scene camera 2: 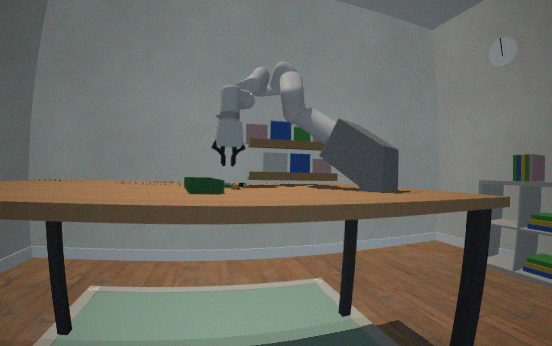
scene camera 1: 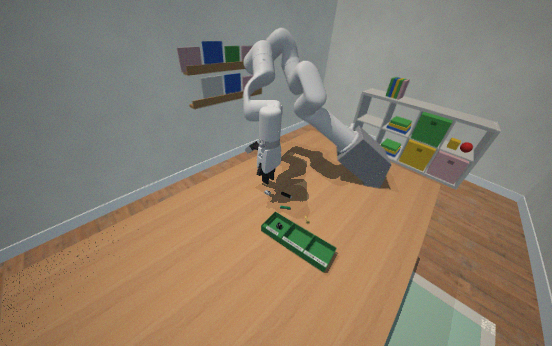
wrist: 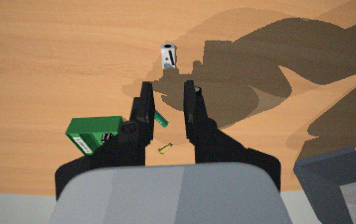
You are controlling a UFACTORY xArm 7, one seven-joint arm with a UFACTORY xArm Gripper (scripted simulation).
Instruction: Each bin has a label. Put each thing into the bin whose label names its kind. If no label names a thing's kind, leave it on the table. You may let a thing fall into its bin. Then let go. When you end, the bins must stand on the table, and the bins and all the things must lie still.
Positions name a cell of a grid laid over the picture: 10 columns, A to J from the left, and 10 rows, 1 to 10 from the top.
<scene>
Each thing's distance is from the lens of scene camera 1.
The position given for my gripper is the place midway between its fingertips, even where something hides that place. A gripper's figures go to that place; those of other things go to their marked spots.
my gripper (scene camera 1: E6): 80 cm
green bin (scene camera 1: F8): 69 cm
</scene>
